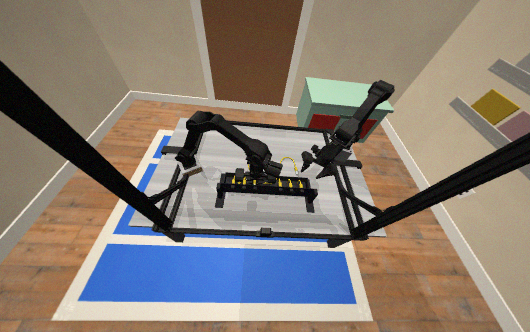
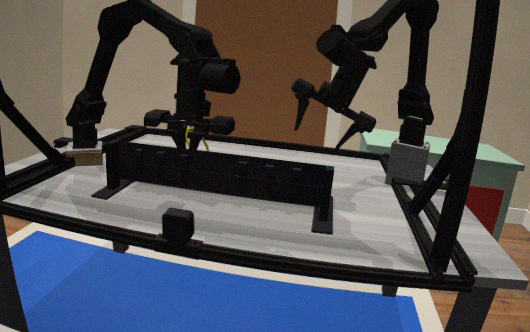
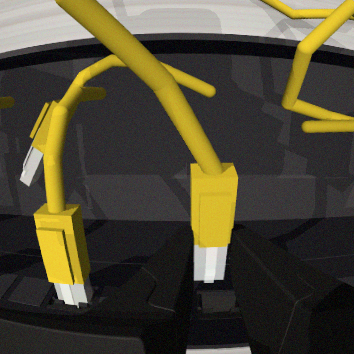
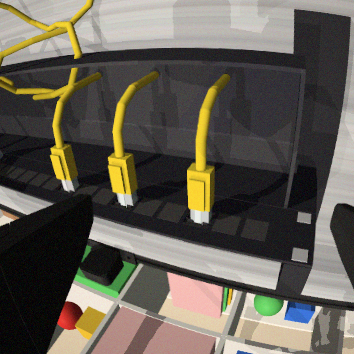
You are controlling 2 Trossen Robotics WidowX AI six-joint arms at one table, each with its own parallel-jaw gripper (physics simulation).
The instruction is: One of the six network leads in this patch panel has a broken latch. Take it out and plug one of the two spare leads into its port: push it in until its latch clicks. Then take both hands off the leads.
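Pixels of known places: left gripper, fingertip midpoint: (image 1: 254, 184) (image 3: 209, 236); right gripper, fingertip midpoint: (image 1: 308, 175) (image 2: 314, 141) (image 4: 219, 212); left arm's base, link origin: (image 1: 188, 163) (image 2: 84, 145); right arm's base, link origin: (image 2: 411, 142).
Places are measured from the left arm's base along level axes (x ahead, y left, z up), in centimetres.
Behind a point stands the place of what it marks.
Observation:
The black patch panel (image 1: 264, 192) {x 27.2, y -34.7, z -0.4 cm} (image 2: 247, 184) {x 34.3, y -39.2, z 0.5 cm} (image 4: 246, 242) {x 45.3, y -46.1, z 5.7 cm} stands in the middle of the table. My left gripper (image 1: 256, 176) {x 23.8, y -29.9, z 3.3 cm} (image 2: 188, 145) (image 3: 209, 236) {x 23.8, y -29.9, z 3.3 cm} is shut on a yellow lead's plug (image 3: 213, 207) {x 24.6, y -28.5, z 4.5 cm}. It holds the plug upright, with the white tip just above an empty port (image 3: 214, 300) {x 22.7, y -32.1, z 3.9 cm}. A neighbouring lead (image 3: 61, 246) {x 20.2, y -27.0, z 5.1 cm} sits in its port to the left. Another plug (image 3: 35, 154) {x 17.8, y -23.7, z -0.9 cm} hangs loose behind it. Three leads (image 4: 64, 163) {x 35.2, y -36.9, z 4.6 cm} (image 4: 122, 175) {x 39.8, y -39.6, z 4.9 cm} (image 4: 200, 191) {x 44.1, y -42.4, z 5.0 cm} sit in the panel's right ports. A loose lead (image 1: 288, 161) {x 55.5, y -21.0, z -4.0 cm} lies behind the panel. My right gripper (image 1: 312, 172) {x 47.8, y -41.1, z 9.8 cm} (image 2: 318, 138) {x 47.8, y -41.1, z 9.8 cm} is open and empty above the panel's right end.
A black frame (image 1: 296, 235) {x 30.4, y -59.3, z -4.5 cm} (image 2: 296, 267) {x 34.0, y -62.9, z -5.0 cm} rims the table, with a small black block (image 1: 264, 232) {x 16.5, y -51.7, z 0.9 cm} (image 2: 177, 225) {x 17.3, y -52.6, z -0.7 cm} on its front rail. A mint cabinet (image 1: 336, 95) stands at the back right. The right arm's grey base (image 2: 406, 161) {x 80.1, y -37.0, z 3.0 cm} is at the right edge.

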